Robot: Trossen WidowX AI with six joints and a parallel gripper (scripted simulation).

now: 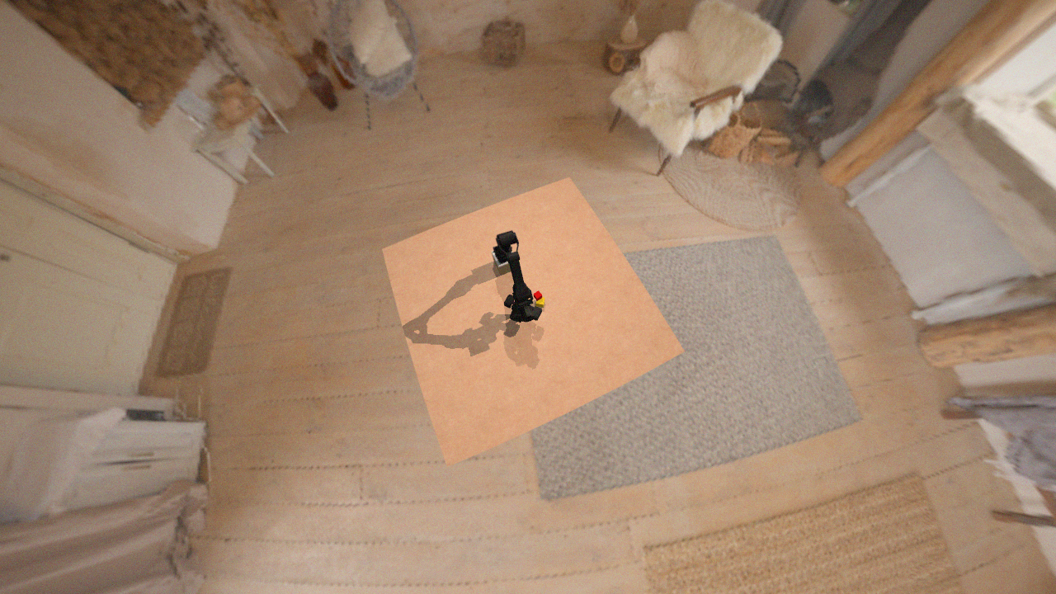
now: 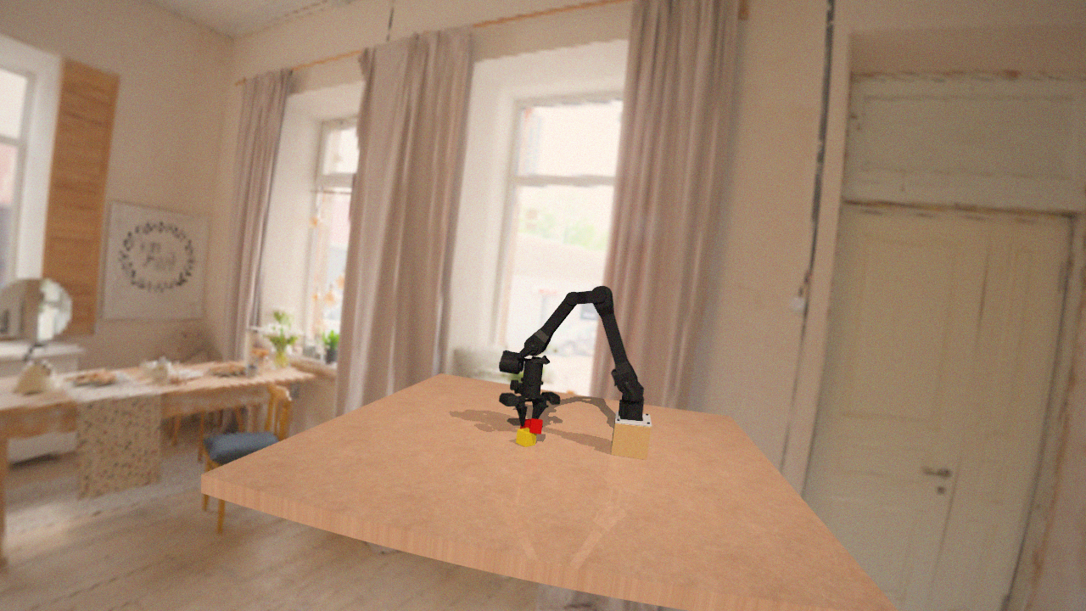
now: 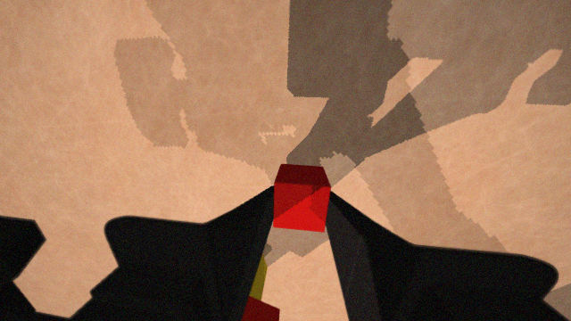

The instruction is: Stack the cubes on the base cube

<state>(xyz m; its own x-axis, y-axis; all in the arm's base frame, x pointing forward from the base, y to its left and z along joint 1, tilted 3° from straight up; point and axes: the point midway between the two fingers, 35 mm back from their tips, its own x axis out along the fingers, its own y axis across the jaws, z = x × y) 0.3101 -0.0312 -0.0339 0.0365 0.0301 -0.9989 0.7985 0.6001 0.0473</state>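
Now: gripper tip 11 cm to the right of the yellow base cube and 1 cm past it.
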